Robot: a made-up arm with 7 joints. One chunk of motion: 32 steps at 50 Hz.
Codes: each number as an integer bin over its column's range. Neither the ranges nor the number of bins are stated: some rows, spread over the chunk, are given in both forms.
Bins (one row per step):
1: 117 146 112 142 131 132
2: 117 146 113 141 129 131
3: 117 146 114 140 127 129
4: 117 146 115 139 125 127
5: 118 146 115 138 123 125
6: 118 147 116 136 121 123
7: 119 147 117 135 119 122
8: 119 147 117 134 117 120
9: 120 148 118 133 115 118
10: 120 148 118 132 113 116
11: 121 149 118 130 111 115
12: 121 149 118 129 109 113
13: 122 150 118 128 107 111
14: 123 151 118 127 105 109
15: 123 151 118 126 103 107
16: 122 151 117 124 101 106
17: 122 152 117 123 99 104
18: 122 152 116 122 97 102
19: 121 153 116 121 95 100
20: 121 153 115 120 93 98
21: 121 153 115 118 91 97
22: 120 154 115 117 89 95
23: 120 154 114 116 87 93
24: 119 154 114 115 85 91
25: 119 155 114 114 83 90
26: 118 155 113 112 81 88
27: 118 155 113 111 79 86
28: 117 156 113 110 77 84
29: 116 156 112 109 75 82
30: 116 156 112 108 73 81
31: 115 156 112 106 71 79
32: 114 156 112 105 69 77
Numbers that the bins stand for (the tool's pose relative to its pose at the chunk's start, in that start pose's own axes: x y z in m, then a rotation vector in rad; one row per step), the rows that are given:
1: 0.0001 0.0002 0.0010 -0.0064 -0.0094 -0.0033
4: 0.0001 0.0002 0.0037 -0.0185 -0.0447 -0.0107
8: 0.0020 0.0011 0.0055 -0.0387 -0.0918 -0.0212
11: 0.0039 0.0027 0.0064 -0.0549 -0.1271 -0.0286
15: 0.0058 0.0044 0.0064 -0.0711 -0.1741 -0.0405
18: 0.0048 0.0052 0.0046 -0.0872 -0.2094 -0.0480
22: 0.0029 0.0068 0.0037 -0.1074 -0.2565 -0.0584
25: 0.0020 0.0076 0.0028 -0.1195 -0.2918 -0.0659
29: -0.0008 0.0085 0.0010 -0.1397 -0.3388 -0.0778
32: -0.0027 0.0085 0.0010 -0.1559 -0.3741 -0.0853
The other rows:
2: 0.0001 0.0002 0.0019 -0.0105 -0.0212 -0.0048
3: 0.0001 0.0002 0.0028 -0.0145 -0.0329 -0.0078
5: 0.0011 0.0002 0.0037 -0.0226 -0.0565 -0.0137
6: 0.0011 0.0011 0.0046 -0.0307 -0.0682 -0.0167
7: 0.0020 0.0011 0.0055 -0.0347 -0.0800 -0.0182
9: 0.0029 0.0019 0.0064 -0.0428 -0.1035 -0.0242
10: 0.0029 0.0019 0.0064 -0.0468 -0.1153 -0.0271
12: 0.0039 0.0027 0.0064 -0.0589 -0.1388 -0.0316
13: 0.0048 0.0035 0.0064 -0.0630 -0.1506 -0.0346
14: 0.0058 0.0044 0.0064 -0.0670 -0.1624 -0.0376
16: 0.0048 0.0044 0.0055 -0.0791 -0.1859 -0.0420
17: 0.0048 0.0052 0.0055 -0.0832 -0.1976 -0.0450
19: 0.0039 0.0060 0.0046 -0.0913 -0.2212 -0.0510
20: 0.0039 0.0060 0.0037 -0.0953 -0.2329 -0.0540
21: 0.0039 0.0060 0.0037 -0.1034 -0.2447 -0.0555
23: 0.0029 0.0068 0.0028 -0.1115 -0.2682 -0.0614
24: 0.0020 0.0068 0.0028 -0.1155 -0.2800 -0.0644
26: 0.0011 0.0076 0.0019 -0.1276 -0.3035 -0.0689
27: 0.0011 0.0076 0.0019 -0.1316 -0.3153 -0.0718
28: 0.0001 0.0085 0.0019 -0.1357 -0.3271 -0.0748
30: -0.0008 0.0085 0.0010 -0.1438 -0.3506 -0.0793
31: -0.0018 0.0085 0.0010 -0.1518 -0.3624 -0.0823

